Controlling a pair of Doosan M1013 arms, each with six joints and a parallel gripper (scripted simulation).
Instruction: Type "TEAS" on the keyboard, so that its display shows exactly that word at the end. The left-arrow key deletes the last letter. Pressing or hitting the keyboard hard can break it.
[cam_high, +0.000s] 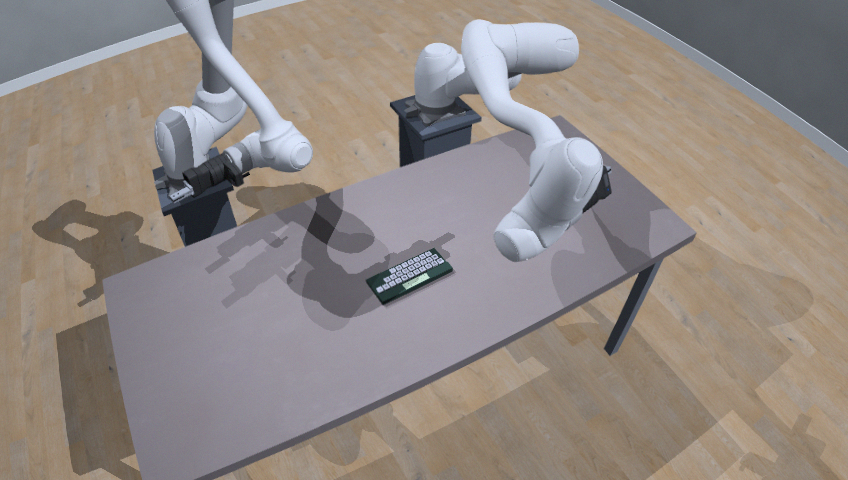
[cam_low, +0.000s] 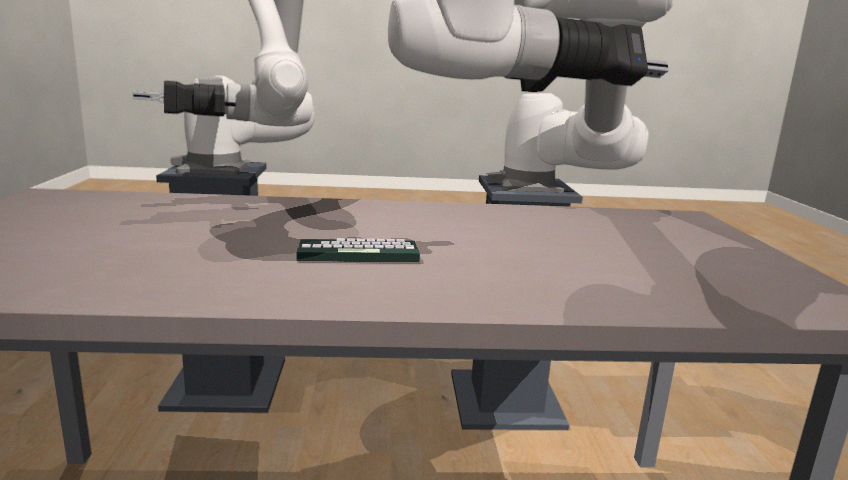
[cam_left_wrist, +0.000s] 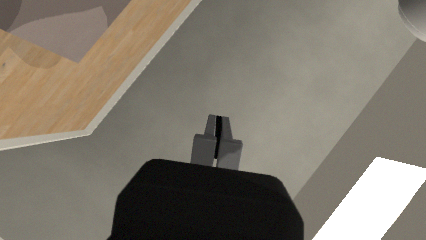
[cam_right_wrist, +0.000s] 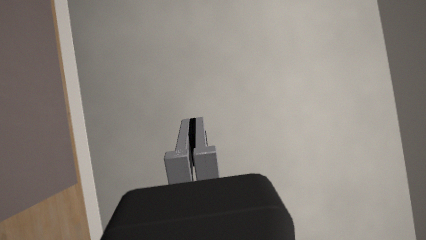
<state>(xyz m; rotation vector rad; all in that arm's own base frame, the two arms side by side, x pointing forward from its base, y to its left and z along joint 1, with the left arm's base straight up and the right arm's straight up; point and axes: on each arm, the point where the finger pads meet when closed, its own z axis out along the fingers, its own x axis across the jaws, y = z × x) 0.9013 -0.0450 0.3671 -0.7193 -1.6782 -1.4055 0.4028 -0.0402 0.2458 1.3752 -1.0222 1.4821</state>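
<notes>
The left-arrow key is 460 mm to the left of my right hand, 340 mm ahead of it and 230 mm below it.
</notes>
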